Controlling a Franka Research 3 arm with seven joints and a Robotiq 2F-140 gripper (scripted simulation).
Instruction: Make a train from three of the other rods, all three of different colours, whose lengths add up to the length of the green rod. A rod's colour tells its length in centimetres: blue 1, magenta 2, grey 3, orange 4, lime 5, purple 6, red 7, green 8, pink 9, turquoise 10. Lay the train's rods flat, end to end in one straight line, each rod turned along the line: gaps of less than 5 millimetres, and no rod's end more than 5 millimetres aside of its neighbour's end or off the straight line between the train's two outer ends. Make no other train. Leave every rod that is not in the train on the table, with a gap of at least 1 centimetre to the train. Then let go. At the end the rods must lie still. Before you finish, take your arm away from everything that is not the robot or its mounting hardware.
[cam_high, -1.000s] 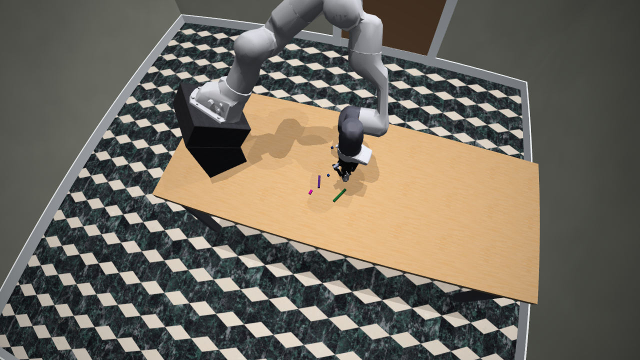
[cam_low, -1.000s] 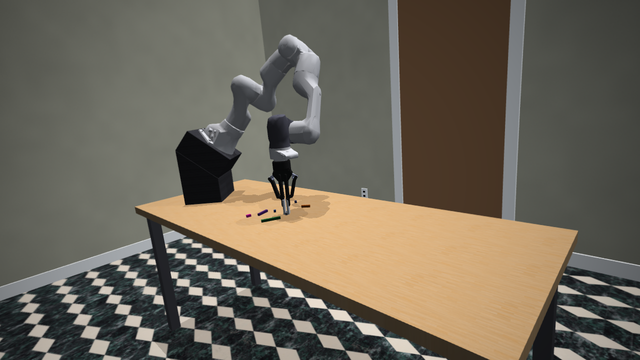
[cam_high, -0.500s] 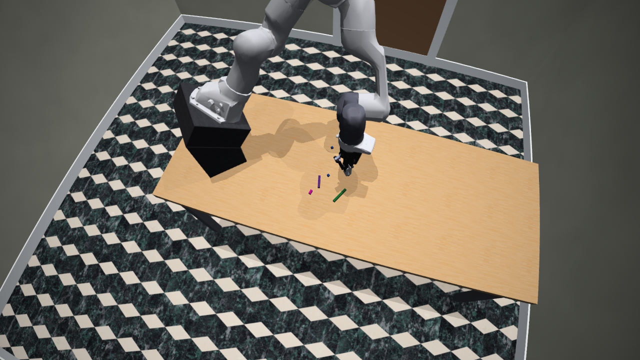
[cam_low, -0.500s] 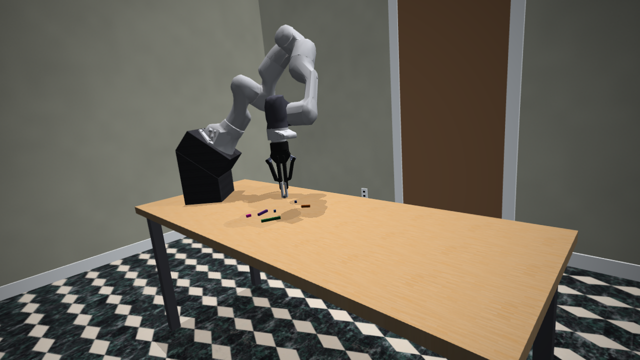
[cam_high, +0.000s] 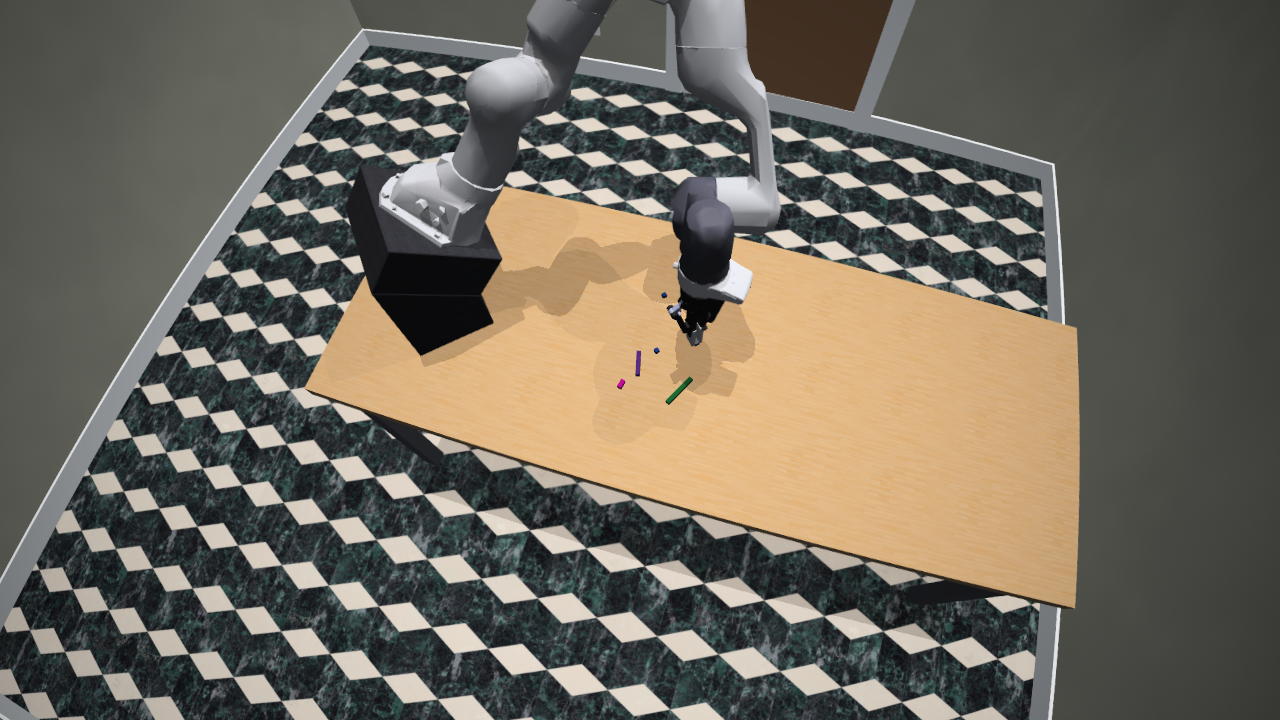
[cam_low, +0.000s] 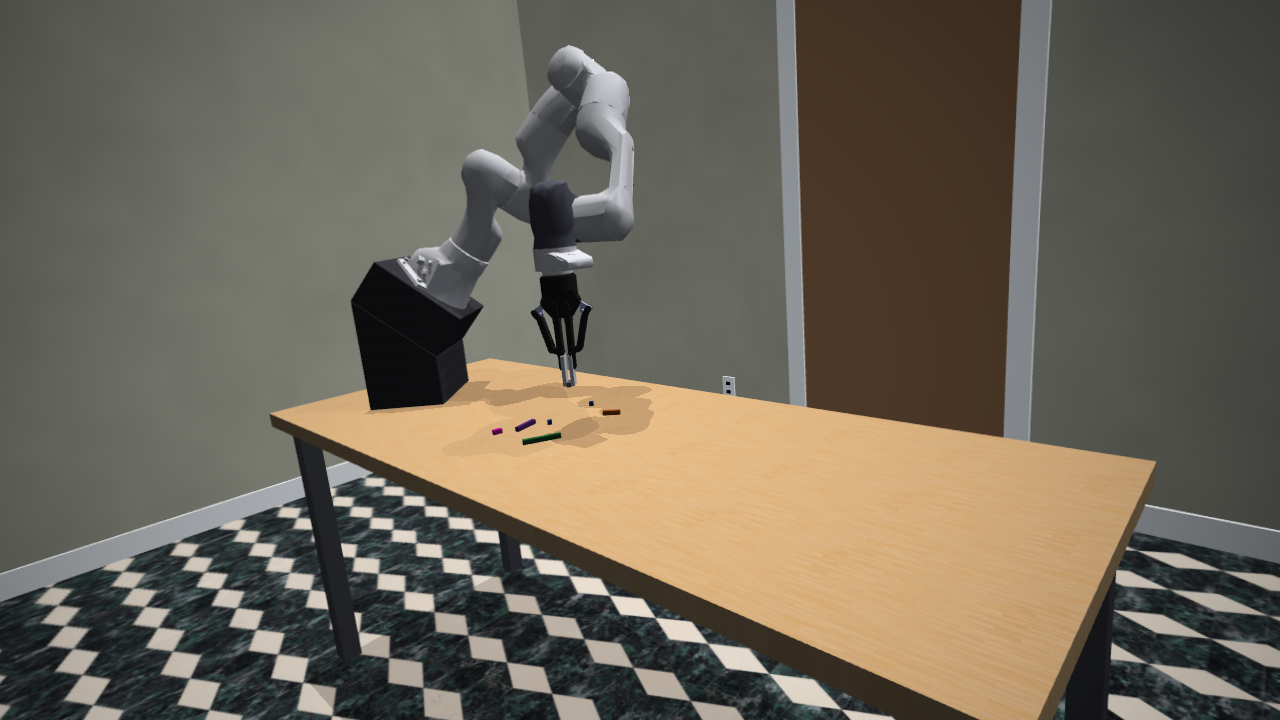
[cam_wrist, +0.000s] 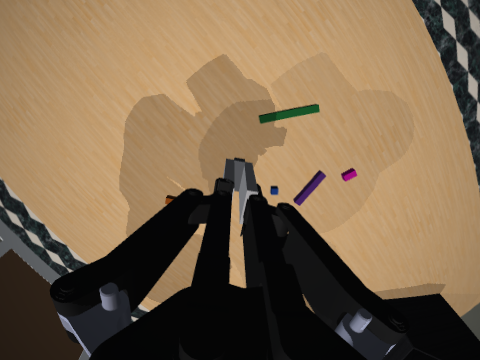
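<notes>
Right now my hand is 13 cm above the purple rod, 11 cm past it and 4 cm to the left of it. Also, from my hand: orange rod: 13 cm below, 12 cm to the left; grey rod: 3 cm below; green rod: 13 cm below, 9 cm to the right, 1 cm behind.
</notes>
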